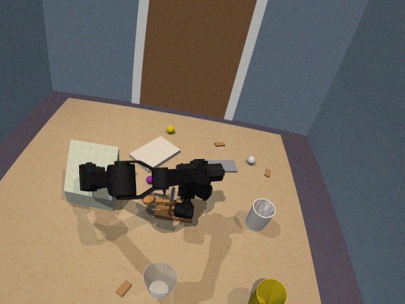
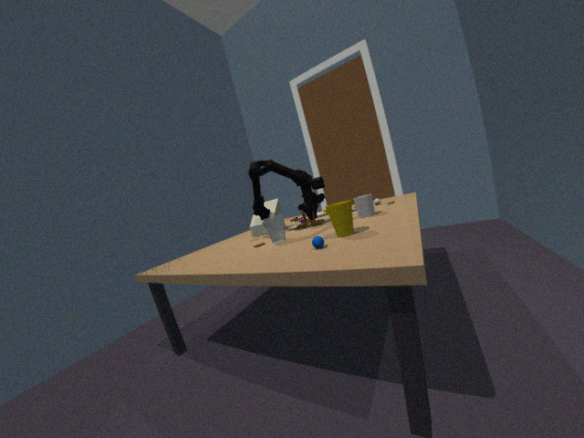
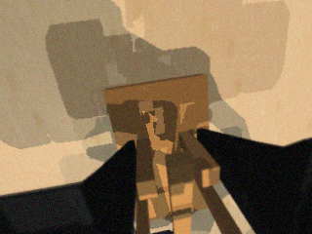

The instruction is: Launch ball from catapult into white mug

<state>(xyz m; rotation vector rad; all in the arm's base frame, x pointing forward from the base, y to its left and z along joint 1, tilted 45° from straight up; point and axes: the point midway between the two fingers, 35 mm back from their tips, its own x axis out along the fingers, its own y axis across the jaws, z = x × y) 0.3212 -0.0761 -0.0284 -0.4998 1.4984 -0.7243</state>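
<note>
Right now my gripper tip is 140 mm to the right of the purple ball, 130 mm past it and 20 mm above it. From my gripper tip the other things lie so: wooden catapult 60 mm behind, 30 mm to the left, 20 mm above; white mug 290 mm ahead, 30 mm to the right; see-through cup 300 mm to the right, 80 mm behind.
</note>
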